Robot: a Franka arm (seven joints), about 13 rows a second.
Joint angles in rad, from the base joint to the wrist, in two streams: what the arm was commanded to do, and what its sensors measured. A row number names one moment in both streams.
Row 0, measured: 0.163, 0.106, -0.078, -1.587, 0.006, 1.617, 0.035
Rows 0 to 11, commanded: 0.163, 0.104, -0.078, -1.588, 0.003, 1.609, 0.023; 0.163, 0.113, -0.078, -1.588, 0.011, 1.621, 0.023; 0.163, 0.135, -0.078, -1.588, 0.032, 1.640, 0.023; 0.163, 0.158, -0.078, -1.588, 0.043, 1.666, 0.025; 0.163, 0.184, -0.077, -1.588, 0.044, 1.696, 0.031; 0.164, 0.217, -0.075, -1.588, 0.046, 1.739, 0.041; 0.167, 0.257, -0.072, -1.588, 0.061, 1.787, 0.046; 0.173, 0.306, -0.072, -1.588, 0.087, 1.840, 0.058; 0.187, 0.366, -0.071, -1.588, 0.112, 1.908, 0.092; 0.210, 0.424, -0.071, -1.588, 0.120, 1.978, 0.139; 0.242, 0.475, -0.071, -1.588, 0.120, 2.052, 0.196; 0.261, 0.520, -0.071, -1.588, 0.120, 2.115, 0.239
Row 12, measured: 0.219, 0.442, -0.068, -1.610, 0.108, 2.034, 0.157
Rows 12 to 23, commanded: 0.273, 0.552, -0.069, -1.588, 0.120, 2.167, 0.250; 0.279, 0.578, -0.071, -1.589, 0.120, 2.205, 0.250; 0.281, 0.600, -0.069, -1.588, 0.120, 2.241, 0.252; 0.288, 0.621, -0.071, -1.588, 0.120, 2.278, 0.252; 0.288, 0.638, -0.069, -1.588, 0.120, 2.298, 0.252; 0.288, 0.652, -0.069, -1.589, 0.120, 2.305, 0.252; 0.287, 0.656, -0.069, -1.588, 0.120, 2.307, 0.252; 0.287, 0.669, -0.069, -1.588, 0.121, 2.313, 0.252; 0.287, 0.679, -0.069, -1.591, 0.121, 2.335, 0.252; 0.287, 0.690, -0.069, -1.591, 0.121, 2.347, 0.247; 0.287, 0.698, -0.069, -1.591, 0.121, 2.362, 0.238; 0.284, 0.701, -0.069, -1.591, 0.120, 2.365, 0.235
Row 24, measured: 0.288, 0.685, -0.069, -1.606, 0.109, 2.349, 0.243
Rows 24 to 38, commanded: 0.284, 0.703, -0.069, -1.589, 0.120, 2.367, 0.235; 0.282, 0.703, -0.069, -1.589, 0.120, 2.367, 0.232; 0.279, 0.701, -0.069, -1.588, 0.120, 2.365, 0.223; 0.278, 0.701, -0.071, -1.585, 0.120, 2.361, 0.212; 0.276, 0.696, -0.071, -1.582, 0.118, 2.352, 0.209; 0.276, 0.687, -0.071, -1.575, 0.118, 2.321, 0.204; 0.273, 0.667, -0.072, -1.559, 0.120, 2.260, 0.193; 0.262, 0.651, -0.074, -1.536, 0.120, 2.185, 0.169; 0.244, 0.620, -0.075, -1.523, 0.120, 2.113, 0.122; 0.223, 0.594, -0.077, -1.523, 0.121, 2.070, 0.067; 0.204, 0.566, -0.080, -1.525, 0.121, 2.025, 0.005; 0.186, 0.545, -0.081, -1.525, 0.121, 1.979, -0.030; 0.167, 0.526, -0.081, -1.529, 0.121, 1.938, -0.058; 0.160, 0.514, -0.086, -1.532, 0.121, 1.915, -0.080; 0.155, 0.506, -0.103, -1.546, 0.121, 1.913, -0.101
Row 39, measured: 0.165, 0.537, -0.093, -1.509, 0.109, 1.932, -0.050
